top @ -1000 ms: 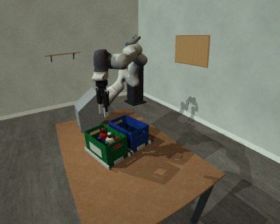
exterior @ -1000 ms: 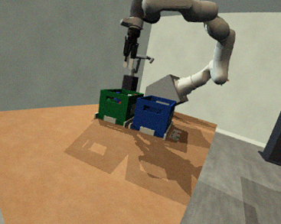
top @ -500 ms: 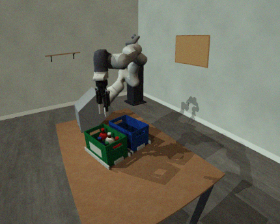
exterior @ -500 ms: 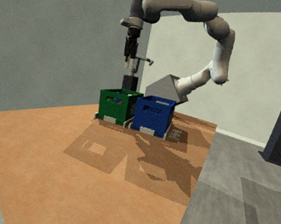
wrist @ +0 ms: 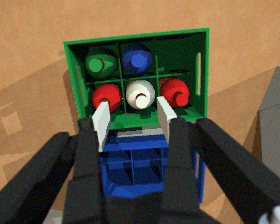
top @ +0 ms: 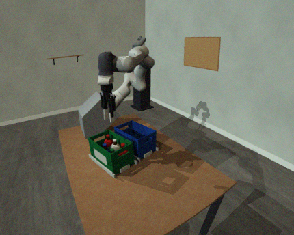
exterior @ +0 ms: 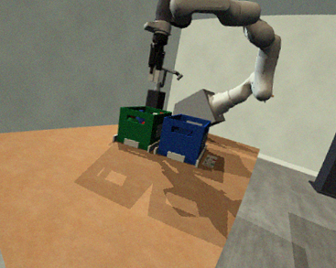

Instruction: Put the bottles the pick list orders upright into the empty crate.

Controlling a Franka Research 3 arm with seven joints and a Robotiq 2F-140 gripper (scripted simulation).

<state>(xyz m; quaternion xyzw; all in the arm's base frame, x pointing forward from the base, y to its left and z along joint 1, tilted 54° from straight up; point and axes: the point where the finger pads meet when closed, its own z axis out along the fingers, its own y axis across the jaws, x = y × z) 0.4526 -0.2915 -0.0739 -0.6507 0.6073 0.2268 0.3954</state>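
Now: hand 27 cm above the green bottle, 8 cm short of it and 4 cm to the left of it. From my hand the other things lie so: white bottle (27 cm below, 4 cm to the left, 2 cm behind); green crate (27 cm below, 2 cm behind, 1 cm to the right); blue-capped bottle (27 cm below, 5 cm to the right, 1 cm behind).
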